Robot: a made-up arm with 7 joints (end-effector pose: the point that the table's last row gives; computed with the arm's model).
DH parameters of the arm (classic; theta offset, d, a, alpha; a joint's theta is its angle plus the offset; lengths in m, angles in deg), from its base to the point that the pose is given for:
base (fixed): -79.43 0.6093 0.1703 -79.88
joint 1: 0 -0.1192 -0.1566 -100.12
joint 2: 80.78 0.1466 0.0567 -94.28
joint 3: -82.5 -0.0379 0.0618 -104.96
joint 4: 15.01 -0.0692 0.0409 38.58
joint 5: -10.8 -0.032 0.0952 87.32
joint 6: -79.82 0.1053 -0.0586 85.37
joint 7: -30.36 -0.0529 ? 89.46
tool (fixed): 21.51 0.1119 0 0
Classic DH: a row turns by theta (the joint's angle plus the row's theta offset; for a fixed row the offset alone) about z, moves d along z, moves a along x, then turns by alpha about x.
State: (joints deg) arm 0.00 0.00 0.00 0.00 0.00 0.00 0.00
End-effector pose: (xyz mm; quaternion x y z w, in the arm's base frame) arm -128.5 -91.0 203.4 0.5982 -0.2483 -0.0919 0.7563
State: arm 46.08 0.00 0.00 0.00 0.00 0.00 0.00
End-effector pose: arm -204.9 136.6 390.3 0.8476 -0.0991 -0.1689 0.4933
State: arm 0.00 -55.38 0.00 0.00 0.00 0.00 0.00
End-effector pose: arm -75.6 -79.7 203.4 0.6451 0.0581 0.2701 0.7124
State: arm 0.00 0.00 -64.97 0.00 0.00 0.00 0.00
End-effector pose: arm 62.6 -34.6 358.9 0.6781 -0.5979 0.1486 0.4007
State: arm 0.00 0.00 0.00 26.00 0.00 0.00 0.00
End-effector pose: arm -84.2 -148.6 230.2 0.4628 -0.3423 0.0513 0.8161
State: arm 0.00 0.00 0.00 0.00 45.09 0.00 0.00
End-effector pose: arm -133.0 -170.0 266.1 0.2600 -0.2539 -0.0042 0.9316
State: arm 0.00 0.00 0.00 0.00 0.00 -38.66 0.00
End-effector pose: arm -96.3 -91.0 175.8 0.5949 -0.4847 0.1113 0.6315
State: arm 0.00 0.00 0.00 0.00 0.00 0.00 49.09
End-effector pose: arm -31.7 -37.6 182.9 0.6939 0.0501 0.1884 0.6932
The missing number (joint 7, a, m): 0.0762
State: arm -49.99 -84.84 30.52 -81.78 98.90 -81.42 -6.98
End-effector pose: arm 28.4 -448.6 387.6 0.3096 0.5218 0.4393 0.6625
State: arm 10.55 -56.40 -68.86 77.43 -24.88 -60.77 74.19
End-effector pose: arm -49.9 59.1 649.7 -0.0484 -0.6768 0.7268 0.1069
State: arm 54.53 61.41 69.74 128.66 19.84 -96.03 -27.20
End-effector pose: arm -106.8 -22.2 453.2 0.6618 -0.4070 0.5825 0.2389
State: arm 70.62 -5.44 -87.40 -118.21 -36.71 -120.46 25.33
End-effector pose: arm -159.2 -93.8 805.5 -0.4404 0.1669 0.6713 0.5722
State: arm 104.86 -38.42 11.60 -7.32 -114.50 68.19 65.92
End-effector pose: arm -205.2 -141.8 858.1 0.0301 -0.2909 -0.3477 0.8909
